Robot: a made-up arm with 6 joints.
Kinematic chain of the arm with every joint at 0, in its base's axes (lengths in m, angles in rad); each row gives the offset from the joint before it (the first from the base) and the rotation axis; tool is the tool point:
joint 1: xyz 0 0 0.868 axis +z
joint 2: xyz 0.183 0 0 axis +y
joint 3: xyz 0 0 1.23 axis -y
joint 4: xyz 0 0 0.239 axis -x
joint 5: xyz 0.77 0 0 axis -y
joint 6: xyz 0.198 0 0 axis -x
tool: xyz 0 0 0
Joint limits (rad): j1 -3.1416..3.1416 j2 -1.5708..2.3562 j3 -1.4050..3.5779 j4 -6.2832..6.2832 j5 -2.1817..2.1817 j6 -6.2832..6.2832
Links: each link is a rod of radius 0.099 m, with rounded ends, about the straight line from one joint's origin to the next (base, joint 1, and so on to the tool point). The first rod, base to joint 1, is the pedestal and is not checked.
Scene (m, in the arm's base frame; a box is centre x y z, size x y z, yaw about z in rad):
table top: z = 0
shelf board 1: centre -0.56 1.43 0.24 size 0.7 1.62 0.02 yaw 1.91
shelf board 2: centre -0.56 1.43 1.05 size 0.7 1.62 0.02 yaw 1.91
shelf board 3: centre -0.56 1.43 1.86 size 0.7 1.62 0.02 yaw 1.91
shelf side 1: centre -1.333 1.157 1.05 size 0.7 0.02 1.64 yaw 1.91
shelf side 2: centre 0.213 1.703 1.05 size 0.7 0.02 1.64 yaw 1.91
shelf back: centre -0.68 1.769 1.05 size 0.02 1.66 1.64 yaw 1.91
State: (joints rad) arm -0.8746 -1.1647 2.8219 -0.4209 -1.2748 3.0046
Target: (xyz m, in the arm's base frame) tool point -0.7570 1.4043 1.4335
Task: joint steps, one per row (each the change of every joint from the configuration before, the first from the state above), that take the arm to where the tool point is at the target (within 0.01 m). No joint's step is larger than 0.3 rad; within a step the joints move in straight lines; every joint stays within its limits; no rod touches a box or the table.
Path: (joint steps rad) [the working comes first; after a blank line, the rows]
Joints at the target: -1.0302 -0.8935 2.4117 -0.4097 -1.2058 3.0046
Straight joint move there: touches shelf board 2.

1: 0.0580 0.0457 0.2106 -0.0060 -0.0140 0.0000
2: 0.0581 0.0457 0.2106 -0.0061 -0.0140 0.0000
3: 0.0580 0.0458 0.2106 -0.0060 -0.0140 0.0000
4: -0.0407 0.2260 0.0200 -0.0011 -0.0016 0.0000
5: -0.0407 0.2260 0.0200 -0.0011 -0.0016 0.0000
6: -0.0407 0.2260 0.0200 -0.0011 -0.0015 0.0000
7: -0.0519 -0.1360 -0.2755 0.0081 0.0289 0.0000
8: -0.0519 -0.1360 -0.2755 0.0082 0.0290 0.0000
9: -0.0519 -0.1360 -0.2755 0.0082 0.0289 0.0000
10: -0.0519 -0.1360 -0.2755 0.0081 0.0289 0.0000

